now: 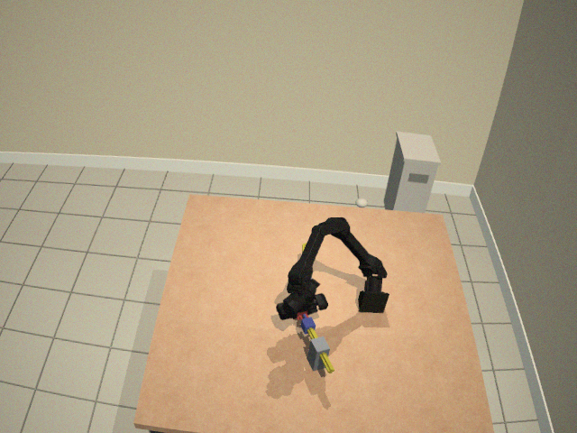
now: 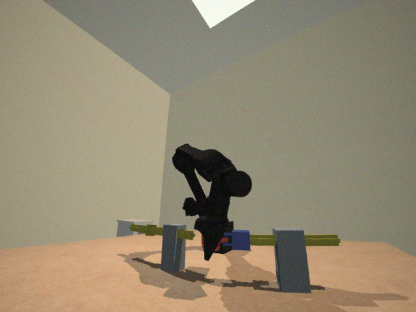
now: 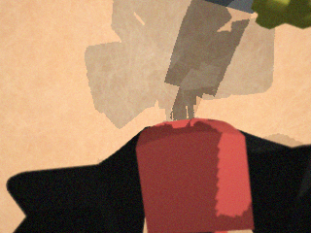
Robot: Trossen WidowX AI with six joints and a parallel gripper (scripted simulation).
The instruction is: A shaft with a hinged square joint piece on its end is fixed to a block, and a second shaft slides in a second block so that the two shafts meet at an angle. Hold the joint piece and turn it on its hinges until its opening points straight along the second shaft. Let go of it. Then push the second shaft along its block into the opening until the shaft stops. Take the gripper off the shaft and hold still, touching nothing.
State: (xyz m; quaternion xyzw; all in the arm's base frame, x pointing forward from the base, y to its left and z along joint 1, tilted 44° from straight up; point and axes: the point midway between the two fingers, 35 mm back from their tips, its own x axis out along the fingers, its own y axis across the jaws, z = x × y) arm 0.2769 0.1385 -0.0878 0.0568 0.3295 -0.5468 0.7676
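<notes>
Right now my gripper tip is 10 mm past the red joint piece, 10 mm to the right of it and 40 mm below it.
</notes>
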